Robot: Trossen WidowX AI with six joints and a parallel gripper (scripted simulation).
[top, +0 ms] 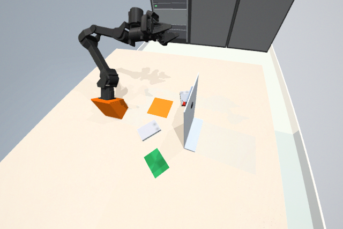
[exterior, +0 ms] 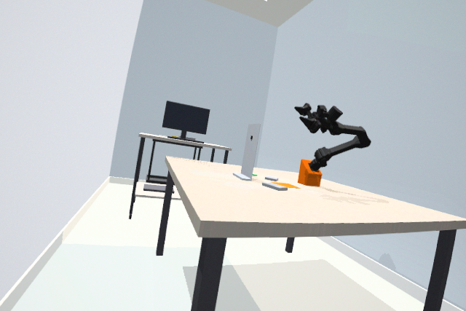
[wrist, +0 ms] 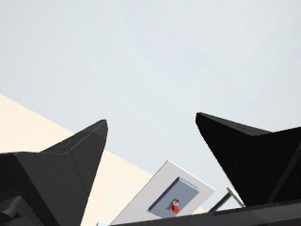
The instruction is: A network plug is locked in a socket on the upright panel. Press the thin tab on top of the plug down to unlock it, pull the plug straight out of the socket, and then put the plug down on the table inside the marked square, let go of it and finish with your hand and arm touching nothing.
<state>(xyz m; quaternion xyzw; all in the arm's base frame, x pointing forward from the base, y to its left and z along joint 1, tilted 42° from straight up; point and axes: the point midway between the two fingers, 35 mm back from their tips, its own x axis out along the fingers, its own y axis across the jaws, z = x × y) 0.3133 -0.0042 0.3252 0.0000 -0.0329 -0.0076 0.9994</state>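
Right now the network plug is 110 mm ahead of my gripper tip, 220 mm to the right of it and 150 mm below it. Round my gripper tip: upright panel (130 mm ahead, 220 mm to the right, 240 mm below); then green square (20 mm ahead, 400 mm to the right, 380 mm below); then orange marked square (80 mm behind, 120 mm to the right, 380 mm below).
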